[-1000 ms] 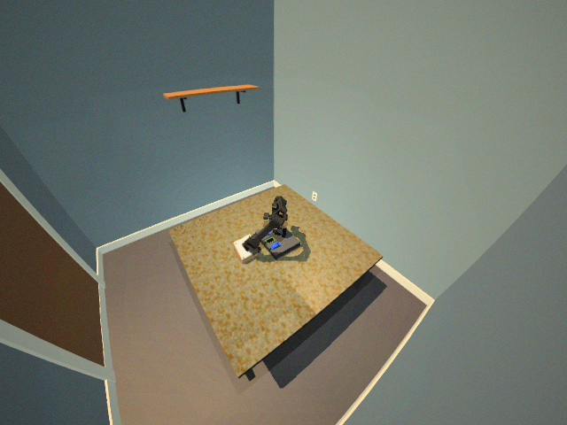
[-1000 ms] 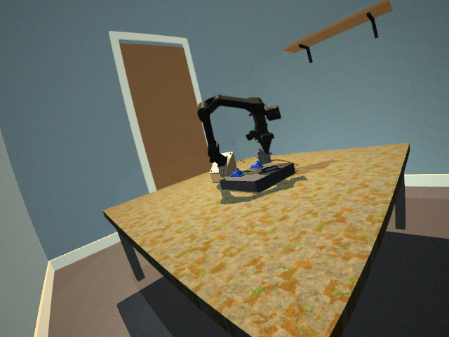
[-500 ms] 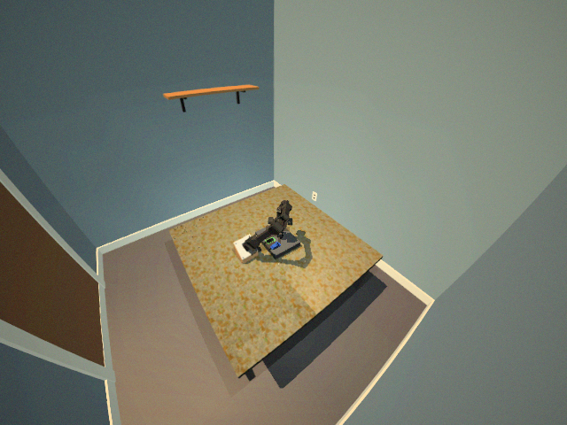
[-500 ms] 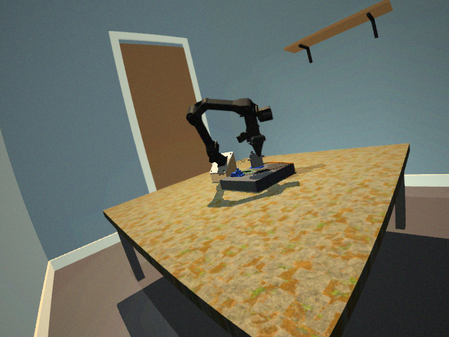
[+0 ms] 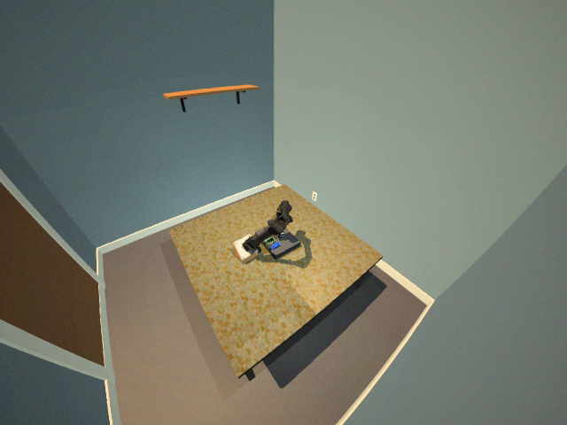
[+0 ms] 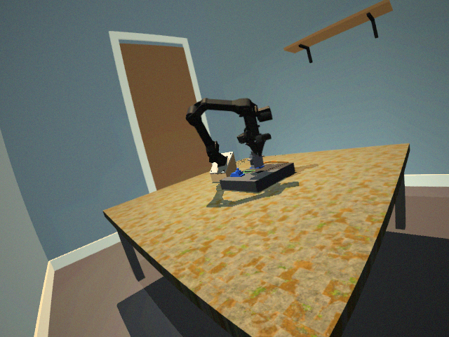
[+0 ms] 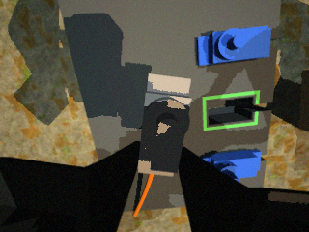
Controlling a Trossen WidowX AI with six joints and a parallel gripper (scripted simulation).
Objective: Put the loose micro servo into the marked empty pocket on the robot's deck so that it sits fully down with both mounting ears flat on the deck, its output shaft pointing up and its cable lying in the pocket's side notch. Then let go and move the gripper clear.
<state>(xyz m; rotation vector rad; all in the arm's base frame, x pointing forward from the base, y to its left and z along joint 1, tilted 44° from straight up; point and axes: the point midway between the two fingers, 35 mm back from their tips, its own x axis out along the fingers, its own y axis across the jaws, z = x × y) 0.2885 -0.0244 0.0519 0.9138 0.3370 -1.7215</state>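
Now: gripper tip 100 mm above the dark grey deck and 10 mm short of it.
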